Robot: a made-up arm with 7 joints.
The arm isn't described. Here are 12 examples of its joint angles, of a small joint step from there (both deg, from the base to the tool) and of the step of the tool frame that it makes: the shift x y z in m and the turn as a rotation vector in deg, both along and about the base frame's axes.
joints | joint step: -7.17 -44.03 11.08 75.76 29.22 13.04 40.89 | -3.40 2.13 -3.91 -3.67 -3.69 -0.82 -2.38
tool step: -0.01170 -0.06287 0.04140 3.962 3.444 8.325
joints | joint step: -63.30 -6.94 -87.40 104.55 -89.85 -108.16 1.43 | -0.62 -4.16 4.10 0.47 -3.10 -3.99 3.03
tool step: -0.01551 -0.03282 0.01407 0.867 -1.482 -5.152
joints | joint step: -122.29 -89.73 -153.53 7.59 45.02 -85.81 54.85 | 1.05 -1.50 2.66 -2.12 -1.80 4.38 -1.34
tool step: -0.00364 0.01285 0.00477 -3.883 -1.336 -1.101
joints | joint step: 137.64 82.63 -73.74 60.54 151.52 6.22 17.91 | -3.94 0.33 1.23 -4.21 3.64 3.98 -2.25
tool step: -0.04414 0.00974 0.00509 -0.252 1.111 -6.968
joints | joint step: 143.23 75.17 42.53 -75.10 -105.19 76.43 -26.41 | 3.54 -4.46 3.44 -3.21 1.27 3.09 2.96
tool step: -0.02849 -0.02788 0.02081 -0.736 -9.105 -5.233
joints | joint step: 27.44 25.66 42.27 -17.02 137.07 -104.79 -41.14 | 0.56 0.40 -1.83 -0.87 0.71 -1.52 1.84
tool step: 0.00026 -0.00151 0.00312 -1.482 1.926 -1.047
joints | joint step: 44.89 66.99 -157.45 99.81 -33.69 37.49 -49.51 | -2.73 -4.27 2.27 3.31 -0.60 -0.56 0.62
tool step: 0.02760 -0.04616 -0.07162 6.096 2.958 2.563
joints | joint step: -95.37 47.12 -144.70 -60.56 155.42 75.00 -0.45 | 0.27 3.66 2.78 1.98 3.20 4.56 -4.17
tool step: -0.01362 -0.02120 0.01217 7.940 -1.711 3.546
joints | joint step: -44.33 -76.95 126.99 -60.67 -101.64 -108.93 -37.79 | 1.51 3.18 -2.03 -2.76 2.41 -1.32 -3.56
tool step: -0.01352 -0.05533 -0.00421 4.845 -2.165 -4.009
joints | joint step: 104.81 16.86 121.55 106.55 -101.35 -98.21 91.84 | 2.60 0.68 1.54 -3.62 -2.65 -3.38 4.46
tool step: -0.01125 -0.03835 0.04099 -0.811 -4.259 -7.850
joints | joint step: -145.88 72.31 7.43 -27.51 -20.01 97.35 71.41 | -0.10 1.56 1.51 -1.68 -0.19 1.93 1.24
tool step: -0.00816 0.00366 0.00260 -0.759 2.725 -0.091
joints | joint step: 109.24 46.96 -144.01 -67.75 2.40 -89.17 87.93 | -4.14 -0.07 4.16 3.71 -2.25 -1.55 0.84
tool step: -0.01038 0.00881 0.01598 0.193 -3.549 -0.906
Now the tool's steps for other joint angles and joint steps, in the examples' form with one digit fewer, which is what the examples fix.
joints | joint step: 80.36 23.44 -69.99 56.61 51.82 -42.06 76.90 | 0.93 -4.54 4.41 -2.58 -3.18 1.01 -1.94
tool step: 0.0363 0.0048 0.0321 3.83 2.31 -0.74
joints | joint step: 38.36 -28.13 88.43 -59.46 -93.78 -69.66 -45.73 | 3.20 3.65 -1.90 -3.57 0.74 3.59 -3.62
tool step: -0.0536 0.0214 -0.0149 -1.32 -0.59 -7.00
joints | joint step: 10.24 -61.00 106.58 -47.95 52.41 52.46 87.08 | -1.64 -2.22 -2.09 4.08 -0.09 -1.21 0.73
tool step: 0.0080 0.0279 -0.0199 -0.16 2.78 4.85
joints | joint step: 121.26 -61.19 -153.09 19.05 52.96 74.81 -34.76 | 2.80 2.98 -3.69 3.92 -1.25 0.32 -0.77
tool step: 0.0106 0.0135 -0.0172 -0.25 -3.91 -3.09
